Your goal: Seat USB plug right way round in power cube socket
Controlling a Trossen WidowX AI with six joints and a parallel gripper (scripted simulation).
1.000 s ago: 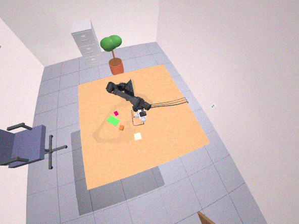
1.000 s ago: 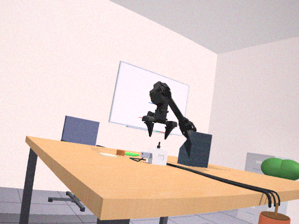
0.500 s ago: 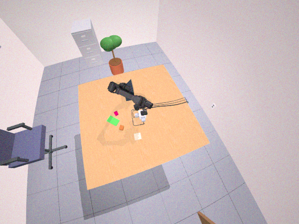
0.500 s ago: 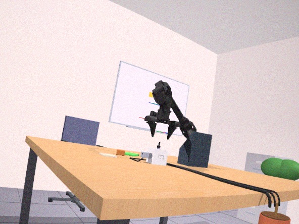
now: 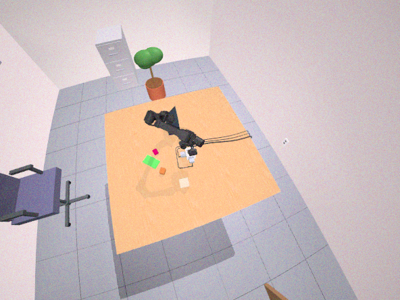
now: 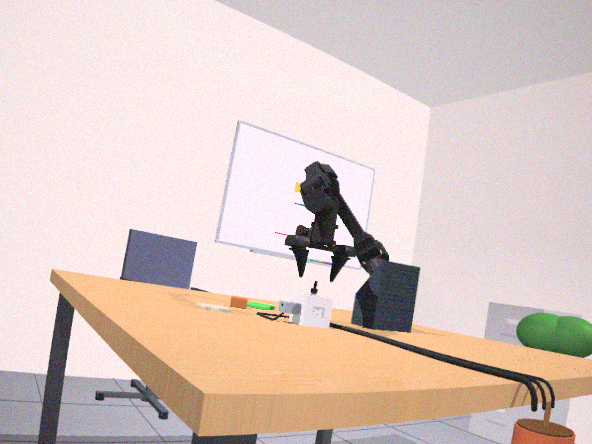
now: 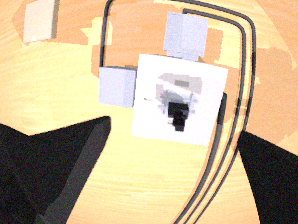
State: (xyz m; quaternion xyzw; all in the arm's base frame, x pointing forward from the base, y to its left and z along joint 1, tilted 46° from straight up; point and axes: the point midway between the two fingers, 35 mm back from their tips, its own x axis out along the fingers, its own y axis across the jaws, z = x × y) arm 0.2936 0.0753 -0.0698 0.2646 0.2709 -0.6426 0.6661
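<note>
Right now my gripper tip is 2 cm above the dark USB plug. From my gripper tip the other things lie so: pink block (29 cm to the right, 10 cm below, 9 cm behind); then white pad (22 cm ahead, 11 cm below, 10 cm to the right); then orange block (25 cm to the right, 10 cm below, 10 cm ahead).
</note>
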